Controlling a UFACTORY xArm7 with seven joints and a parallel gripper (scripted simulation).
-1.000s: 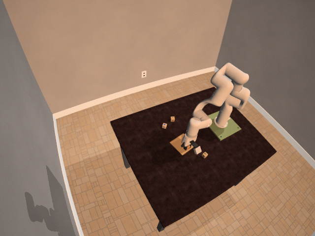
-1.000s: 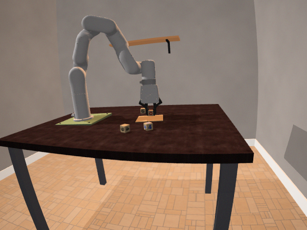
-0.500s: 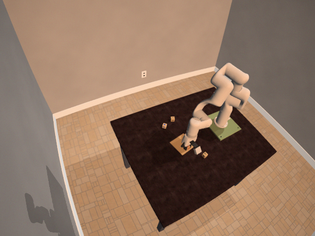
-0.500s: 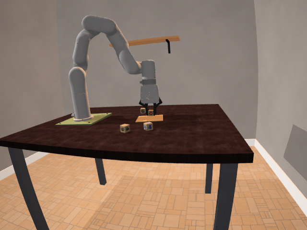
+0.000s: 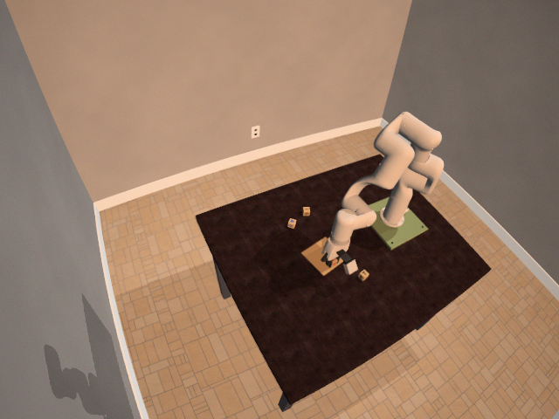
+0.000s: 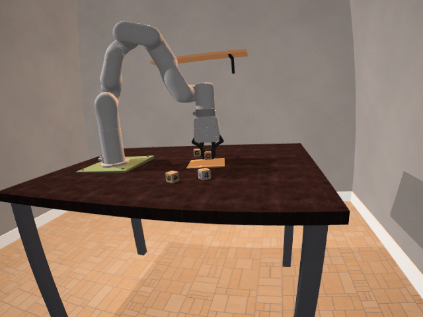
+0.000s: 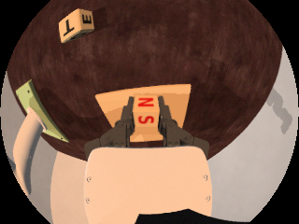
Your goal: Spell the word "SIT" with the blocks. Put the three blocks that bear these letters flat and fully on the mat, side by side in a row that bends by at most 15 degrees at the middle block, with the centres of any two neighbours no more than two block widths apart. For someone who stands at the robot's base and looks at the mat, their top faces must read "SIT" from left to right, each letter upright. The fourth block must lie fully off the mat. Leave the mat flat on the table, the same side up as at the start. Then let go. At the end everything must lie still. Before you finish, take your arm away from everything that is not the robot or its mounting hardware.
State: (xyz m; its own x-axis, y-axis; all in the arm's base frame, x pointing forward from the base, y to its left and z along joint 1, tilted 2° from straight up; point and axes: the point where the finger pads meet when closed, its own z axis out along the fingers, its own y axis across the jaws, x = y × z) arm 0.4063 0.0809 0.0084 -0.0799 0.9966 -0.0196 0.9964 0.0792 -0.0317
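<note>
Now: hand 50 mm to the left of the tan mat and 30 mm above it.
</note>
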